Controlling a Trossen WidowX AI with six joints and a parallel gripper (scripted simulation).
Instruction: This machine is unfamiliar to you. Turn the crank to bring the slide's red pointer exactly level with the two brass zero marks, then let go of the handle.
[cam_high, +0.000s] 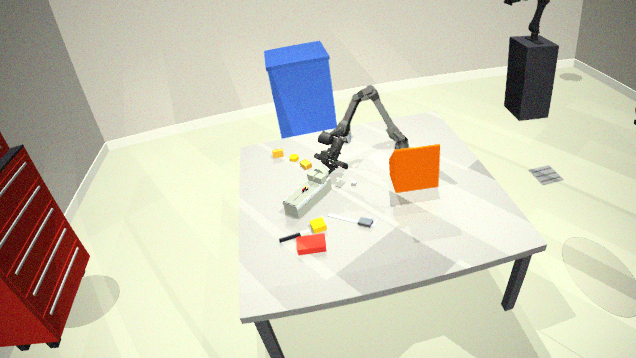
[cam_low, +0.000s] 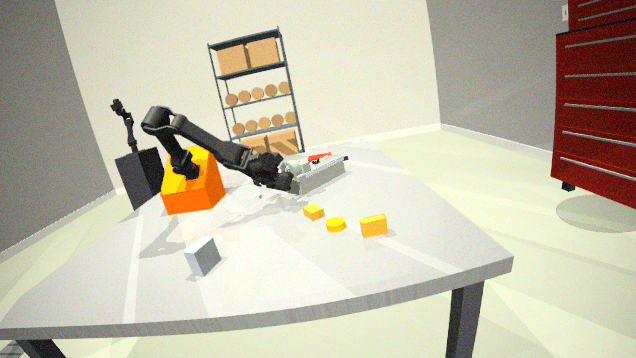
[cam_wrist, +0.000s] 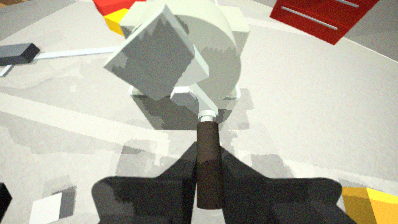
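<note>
My gripper tip is 1 cm past the dark brown crank handle, 1 cm to the left of it and 3 cm below it. The rest, counted from my gripper tip: yellow block (6 cm ahead, 33 cm to the left, 2 cm below); then grey cube (16 cm behind, 39 cm to the right); then red pointer (11 cm ahead, 15 cm to the left, 5 cm above).
</note>
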